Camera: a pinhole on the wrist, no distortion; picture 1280 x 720 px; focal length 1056.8 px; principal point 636.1 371.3 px. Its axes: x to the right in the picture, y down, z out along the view. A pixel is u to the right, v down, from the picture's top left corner.
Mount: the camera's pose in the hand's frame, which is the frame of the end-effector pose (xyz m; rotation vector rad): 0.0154 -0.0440 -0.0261 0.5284 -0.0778 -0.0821
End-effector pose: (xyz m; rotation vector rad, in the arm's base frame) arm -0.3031 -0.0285 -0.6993 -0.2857 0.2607 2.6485
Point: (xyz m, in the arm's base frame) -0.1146 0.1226 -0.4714
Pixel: 140.4 343.5
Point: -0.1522 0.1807 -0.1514
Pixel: 369.8 669.5
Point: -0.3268 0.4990 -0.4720
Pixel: 1130.1 97.9
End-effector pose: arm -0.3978 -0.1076 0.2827 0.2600 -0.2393 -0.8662
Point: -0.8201 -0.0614 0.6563
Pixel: 147.5 666.3
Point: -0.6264 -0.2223 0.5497
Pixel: 600.2 630.7
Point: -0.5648 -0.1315 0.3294
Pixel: 76.1 321.3
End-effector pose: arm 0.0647 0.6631 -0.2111 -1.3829 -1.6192 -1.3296
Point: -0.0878 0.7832 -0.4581
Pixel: 120.4 105.6
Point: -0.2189 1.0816 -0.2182
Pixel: 1201.5 339.9
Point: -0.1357 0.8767 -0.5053
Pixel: 306.1 164.2
